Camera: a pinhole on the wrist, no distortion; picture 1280 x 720 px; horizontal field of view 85.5 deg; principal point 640.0 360.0 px. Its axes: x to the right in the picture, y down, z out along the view. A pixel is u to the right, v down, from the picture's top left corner.
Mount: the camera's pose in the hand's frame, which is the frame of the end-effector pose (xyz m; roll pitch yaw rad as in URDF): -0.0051 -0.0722 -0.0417 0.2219 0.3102 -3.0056
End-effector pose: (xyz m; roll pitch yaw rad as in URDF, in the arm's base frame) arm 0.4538 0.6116 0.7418 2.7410 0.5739 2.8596
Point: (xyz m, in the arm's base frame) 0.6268 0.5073 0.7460
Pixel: 1163.2 487.7
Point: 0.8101 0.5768 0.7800
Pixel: 1126.2 261.0
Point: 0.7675 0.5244 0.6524
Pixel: 911.0 500.2
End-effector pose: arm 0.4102 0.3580 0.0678 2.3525 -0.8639 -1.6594
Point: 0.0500 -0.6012 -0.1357
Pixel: outside the picture
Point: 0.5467 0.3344 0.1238
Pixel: behind the camera
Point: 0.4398 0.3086 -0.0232
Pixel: 709.5 631.6
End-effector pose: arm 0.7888 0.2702 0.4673 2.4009 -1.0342 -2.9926
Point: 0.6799 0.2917 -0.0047
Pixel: 1092.7 657.0
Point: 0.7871 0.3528 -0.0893
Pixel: 1237.6 495.9
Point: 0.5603 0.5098 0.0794
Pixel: 722.9 438.3
